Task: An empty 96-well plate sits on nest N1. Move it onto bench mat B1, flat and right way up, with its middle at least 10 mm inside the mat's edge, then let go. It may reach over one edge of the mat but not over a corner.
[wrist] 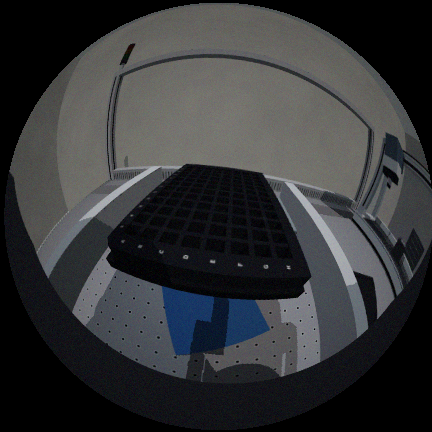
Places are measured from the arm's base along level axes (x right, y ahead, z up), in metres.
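Where they show: gripper, between the fingertips: (220, 181).
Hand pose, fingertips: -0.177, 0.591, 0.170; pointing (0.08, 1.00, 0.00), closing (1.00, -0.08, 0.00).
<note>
Things, the pixels of their top centre, and the offset from my fingertips, as dx, dy, dz. Level surfaces: height alone.
- black 96-well plate, centre of its top: (217, 188) -0.002, -0.023, +0.003
- Blue bench mat B1, height of its surface: dz -0.154
- perforated grey deck, height of its surface: dz -0.156
- dark flat object, centre of its top: (367, 297) +0.350, -0.108, -0.142
The black 96-well plate (210, 225) fills the middle of the wrist view, its wells facing up and the row letters along its near edge. It looks level. My gripper (220, 181) is shut on the plate, with a long grey finger along each side. Blue bench mat B1 (179, 322) shows below and beyond the plate's near edge; the plate looks raised above it, by a height I cannot judge. Dark shadows fall across the mat. The rest of the mat is hidden behind the plate. Nest N1 cannot be made out.
A perforated grey deck (132, 317) lies around the mat. A dark flat object (366, 295) is at the lower right, outside the right finger. A blue-grey device on a post (393, 152) stands at the right. A framed enclosure (113, 125) rises at the back.
</note>
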